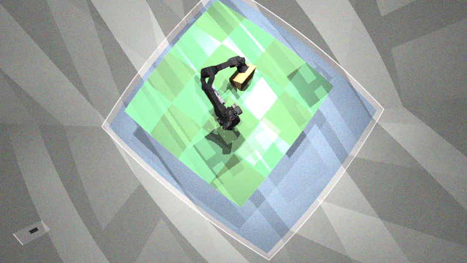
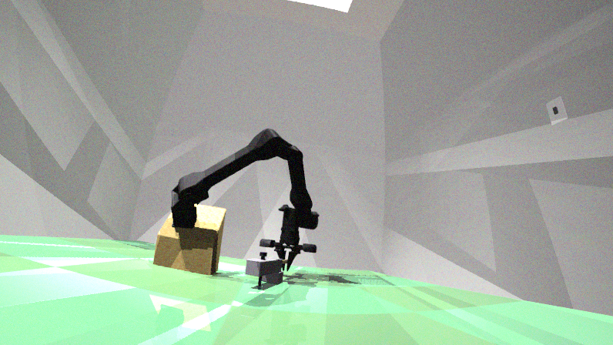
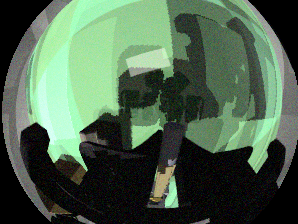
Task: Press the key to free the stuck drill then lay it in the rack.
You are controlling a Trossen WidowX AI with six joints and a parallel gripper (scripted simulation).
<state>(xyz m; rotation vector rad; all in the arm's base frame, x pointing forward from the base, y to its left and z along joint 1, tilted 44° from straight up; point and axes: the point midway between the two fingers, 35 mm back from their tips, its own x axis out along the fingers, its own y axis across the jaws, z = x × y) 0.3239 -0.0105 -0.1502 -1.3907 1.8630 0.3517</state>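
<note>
My gripper tip is now 8 cm past the grey-tan rack. The rest, counted from my gripper tip: light grey shape: 18 cm to the right, 9 cm behind, 2 cm above; then thin dark stem: 21 cm to the right, 10 cm behind, 3 cm above.
</note>
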